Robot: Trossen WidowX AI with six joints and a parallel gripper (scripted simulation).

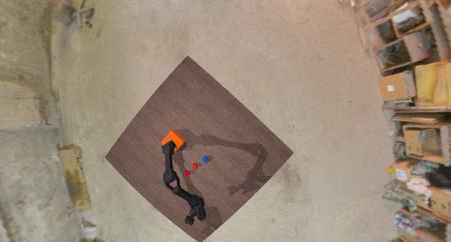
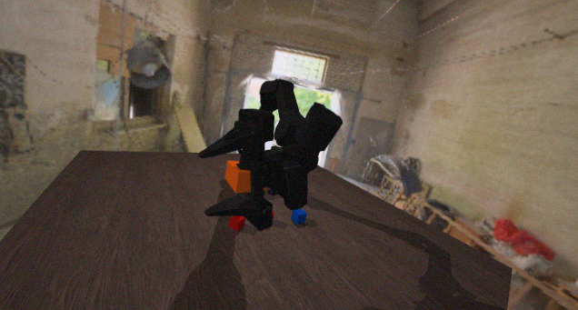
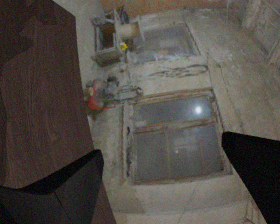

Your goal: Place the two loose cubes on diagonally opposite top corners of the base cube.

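Now: the blue cube 36 cm to the left of my gripper tip, 24 cm below it and 23 cm behind it.
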